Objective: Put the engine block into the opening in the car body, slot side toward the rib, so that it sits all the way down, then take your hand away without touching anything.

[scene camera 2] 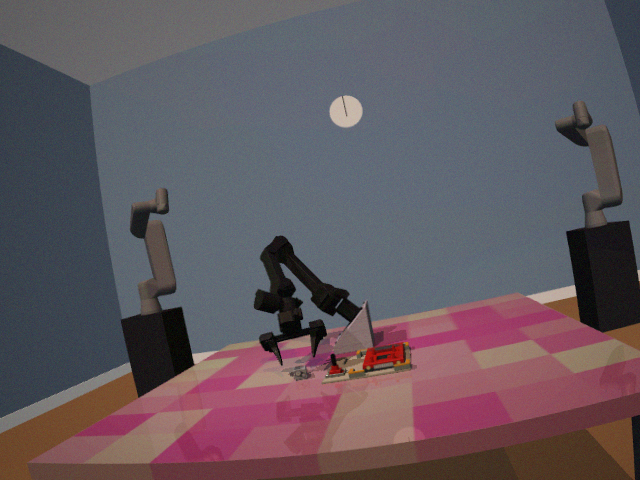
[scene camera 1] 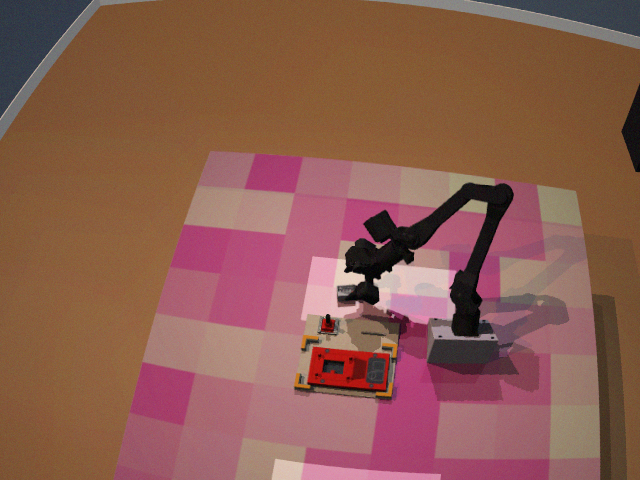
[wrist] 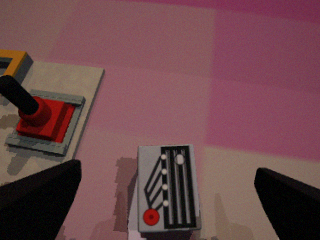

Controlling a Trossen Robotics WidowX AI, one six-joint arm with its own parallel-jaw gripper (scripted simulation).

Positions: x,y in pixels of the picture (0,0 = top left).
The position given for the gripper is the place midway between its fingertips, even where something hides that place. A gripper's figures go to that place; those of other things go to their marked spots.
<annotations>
The gripper (scene camera 1: 345,285) is 1.62 m from the lens. A red car body (scene camera 1: 355,370) is 1.52 m from the lens.
</annotations>
